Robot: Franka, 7 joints.
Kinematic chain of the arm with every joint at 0, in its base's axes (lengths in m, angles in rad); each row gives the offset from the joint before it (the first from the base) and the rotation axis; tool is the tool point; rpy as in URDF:
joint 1: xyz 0 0 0.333 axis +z
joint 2: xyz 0 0 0 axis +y
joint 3: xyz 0 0 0.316 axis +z
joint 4: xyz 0.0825 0 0 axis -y
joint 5: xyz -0.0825 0 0.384 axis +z
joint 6: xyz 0 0 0 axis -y
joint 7: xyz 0.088 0 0 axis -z
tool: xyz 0 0 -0.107 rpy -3.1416 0 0
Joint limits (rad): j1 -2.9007..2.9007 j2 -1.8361..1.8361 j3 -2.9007..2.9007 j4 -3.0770..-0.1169 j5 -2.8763..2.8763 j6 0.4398..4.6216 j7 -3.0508..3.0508
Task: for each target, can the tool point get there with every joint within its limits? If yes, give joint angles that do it. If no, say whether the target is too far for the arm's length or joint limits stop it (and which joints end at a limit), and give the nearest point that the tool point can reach.
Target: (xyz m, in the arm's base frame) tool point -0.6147 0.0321 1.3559
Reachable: no: too far | nearest point -0.4417 0.0231 1.0681 | short by 0.336 m
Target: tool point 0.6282 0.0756 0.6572
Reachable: yes | joints -2.0718 -0.4354 2.0909 -1.6514 -2.3710 1.3774 -0.5191
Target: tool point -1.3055 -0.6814 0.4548
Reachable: no: too far | nearest point -0.7579 -0.3956 0.4037 | short by 0.620 m
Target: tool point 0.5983 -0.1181 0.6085
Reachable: yes | joints 0.8738 0.1295 -1.2409 -1.8835 -0.7860 3.2281 -1.4769
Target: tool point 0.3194 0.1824 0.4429
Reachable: yes | joints 1.7888 -1.2943 -0.9481 -2.6191 1.9086 3.2648 1.8097
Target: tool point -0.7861 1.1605 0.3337
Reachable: no: too far | nearest point -0.4811 0.7103 0.3334 | short by 0.544 m
